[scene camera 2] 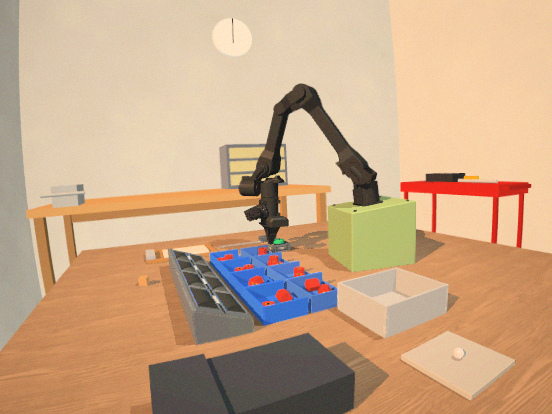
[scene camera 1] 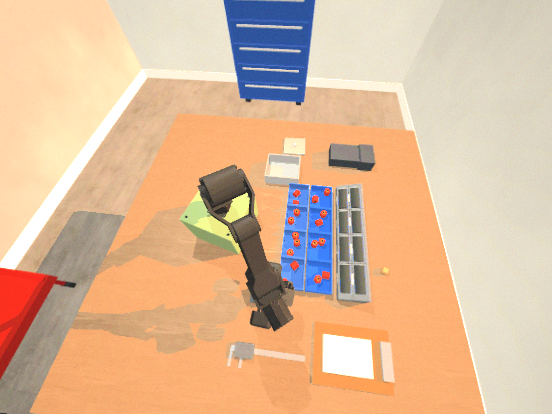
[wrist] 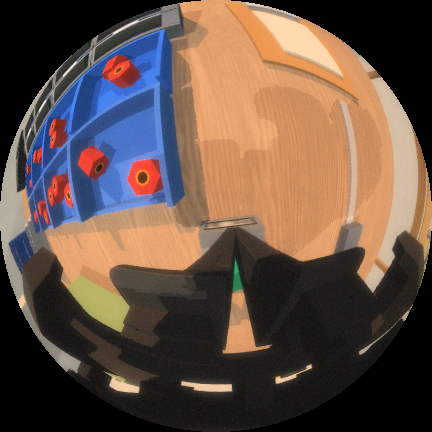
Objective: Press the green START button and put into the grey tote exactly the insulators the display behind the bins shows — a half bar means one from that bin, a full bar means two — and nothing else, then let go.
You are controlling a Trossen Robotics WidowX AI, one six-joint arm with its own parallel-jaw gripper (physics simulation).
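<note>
My gripper is shut and empty, pointing down at the green START button on its small grey housing. The fingertips overlap the button and housing in view; I cannot tell whether they touch or press it. The arm hides the button in scene camera 1. Blue bins in two rows hold red insulators. The grey tote stands open and looks empty. The display has dark panels; I can make out no lit bars.
A lid and a dark block lie near the tote. The green arm base stands beside the bins. A caliper, an orange board and a small yellow block lie on the table.
</note>
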